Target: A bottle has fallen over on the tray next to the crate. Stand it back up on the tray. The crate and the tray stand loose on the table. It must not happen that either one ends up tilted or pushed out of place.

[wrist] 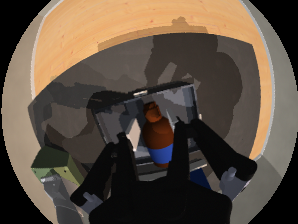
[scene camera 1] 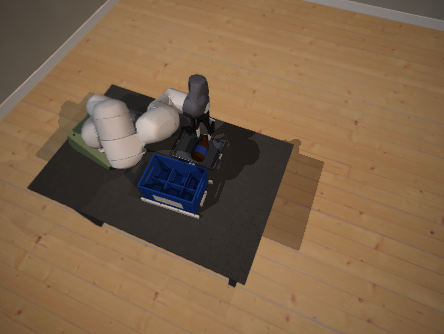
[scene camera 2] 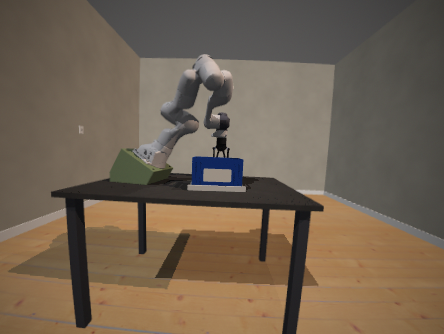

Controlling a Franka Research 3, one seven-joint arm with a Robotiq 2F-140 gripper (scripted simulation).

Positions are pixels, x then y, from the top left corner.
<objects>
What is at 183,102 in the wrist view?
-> A dark tray.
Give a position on a blue crate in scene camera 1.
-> At 181,185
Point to a brown bottle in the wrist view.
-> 158,136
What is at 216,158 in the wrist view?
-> The gripper.
</objects>
